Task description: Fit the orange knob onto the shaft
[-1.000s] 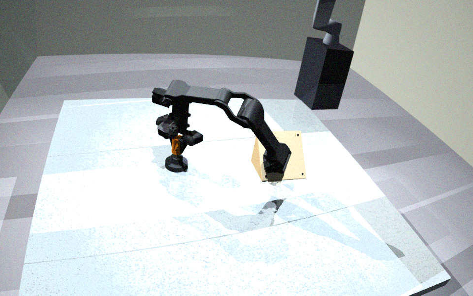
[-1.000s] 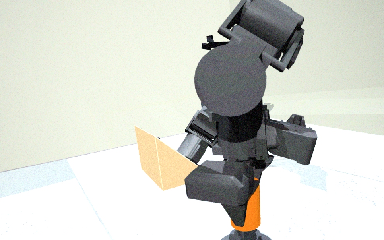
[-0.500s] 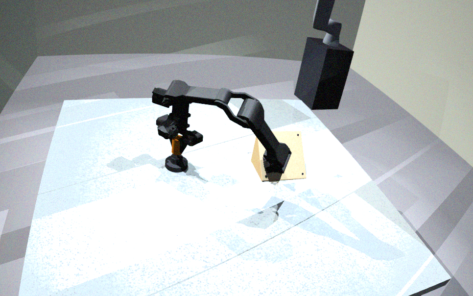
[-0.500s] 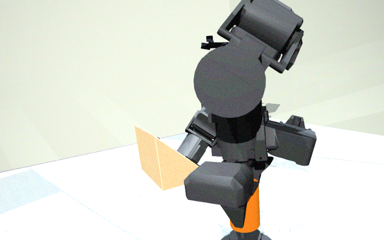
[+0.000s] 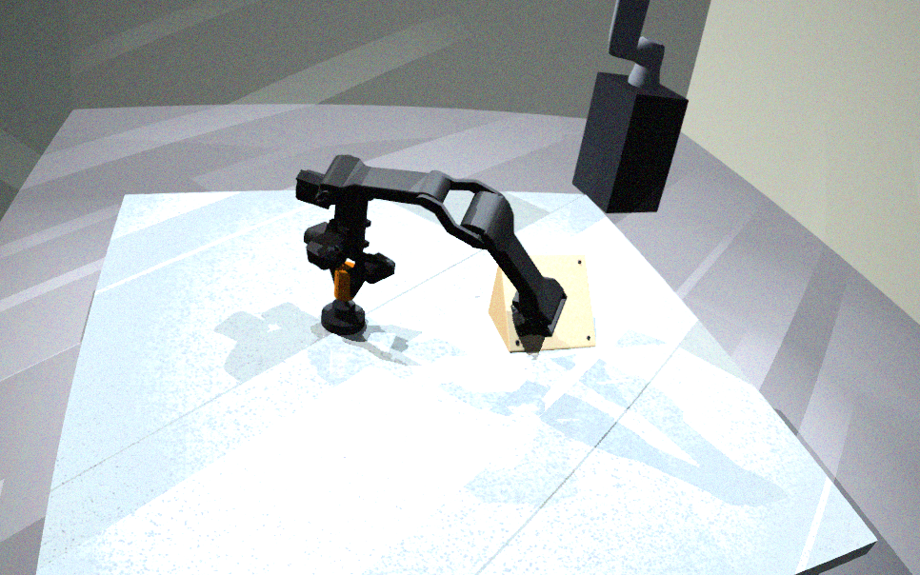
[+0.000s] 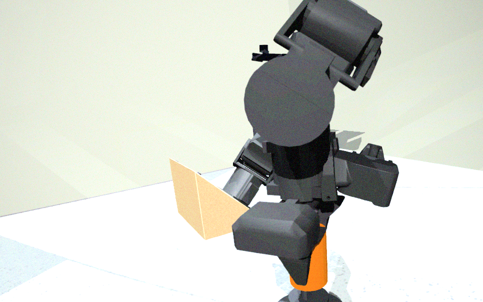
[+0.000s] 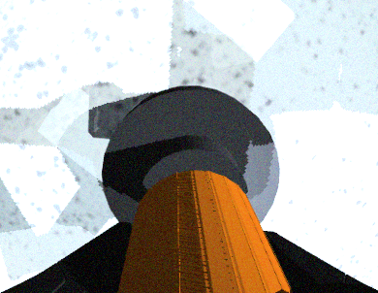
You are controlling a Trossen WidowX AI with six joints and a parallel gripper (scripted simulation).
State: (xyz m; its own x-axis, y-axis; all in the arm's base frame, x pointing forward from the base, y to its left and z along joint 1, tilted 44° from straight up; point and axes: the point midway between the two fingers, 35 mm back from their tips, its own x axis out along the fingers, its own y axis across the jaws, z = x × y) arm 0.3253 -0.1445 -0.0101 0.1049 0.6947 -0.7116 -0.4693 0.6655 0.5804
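Now: the orange knob 2 cm above my gripper tip. Also, from my gripper tip: round dark pedestal (4 cm below).
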